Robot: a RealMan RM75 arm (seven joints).
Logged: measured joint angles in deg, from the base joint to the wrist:
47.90 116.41 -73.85 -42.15 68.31 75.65 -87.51
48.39 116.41 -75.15 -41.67 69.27 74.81 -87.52
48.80 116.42 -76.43 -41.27 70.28 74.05 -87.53
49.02 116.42 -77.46 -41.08 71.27 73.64 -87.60
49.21 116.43 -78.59 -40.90 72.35 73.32 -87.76
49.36 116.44 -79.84 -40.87 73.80 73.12 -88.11
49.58 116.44 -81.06 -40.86 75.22 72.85 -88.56
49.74 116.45 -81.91 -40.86 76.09 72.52 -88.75
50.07 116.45 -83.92 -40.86 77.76 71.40 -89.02
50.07 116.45 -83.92 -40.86 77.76 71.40 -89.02
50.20 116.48 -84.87 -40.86 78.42 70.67 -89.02
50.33 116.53 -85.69 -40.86 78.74 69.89 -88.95
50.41 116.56 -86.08 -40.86 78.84 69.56 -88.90
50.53 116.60 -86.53 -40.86 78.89 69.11 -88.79
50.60 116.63 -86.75 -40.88 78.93 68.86 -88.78
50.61 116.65 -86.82 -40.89 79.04 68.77 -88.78
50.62 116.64 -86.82 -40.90 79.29 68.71 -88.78
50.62 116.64 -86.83 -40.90 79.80 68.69 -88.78
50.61 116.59 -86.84 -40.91 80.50 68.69 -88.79
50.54 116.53 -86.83 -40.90 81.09 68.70 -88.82
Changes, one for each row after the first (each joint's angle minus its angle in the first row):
0.49 0.00 -1.30 0.48 0.96 -0.84 -0.01
0.90 0.01 -2.58 0.88 1.97 -1.60 -0.02
1.12 0.01 -3.61 1.07 2.96 -2.01 -0.09
1.31 0.02 -4.74 1.25 4.04 -2.33 -0.25
1.46 0.03 -5.99 1.28 5.49 -2.53 -0.60
1.68 0.03 -7.21 1.29 6.91 -2.80 -1.05
1.84 0.04 -8.06 1.29 7.78 -3.13 -1.24
2.17 0.04 -10.07 1.29 9.45 -4.25 -1.51
2.17 0.04 -10.07 1.29 9.45 -4.25 -1.51
2.30 0.07 -11.02 1.29 10.11 -4.98 -1.51
2.43 0.12 -11.84 1.29 10.43 -5.76 -1.44
2.51 0.15 -12.23 1.29 10.53 -6.09 -1.39
2.63 0.19 -12.68 1.29 10.58 -6.54 -1.28
2.70 0.22 -12.90 1.27 10.62 -6.79 -1.27
2.71 0.24 -12.97 1.26 10.73 -6.88 -1.27
2.72 0.23 -12.97 1.25 10.98 -6.94 -1.27
2.72 0.23 -12.98 1.25 11.49 -6.96 -1.27
2.71 0.18 -12.99 1.24 12.19 -6.96 -1.28
2.64 0.12 -12.98 1.25 12.78 -6.95 -1.31

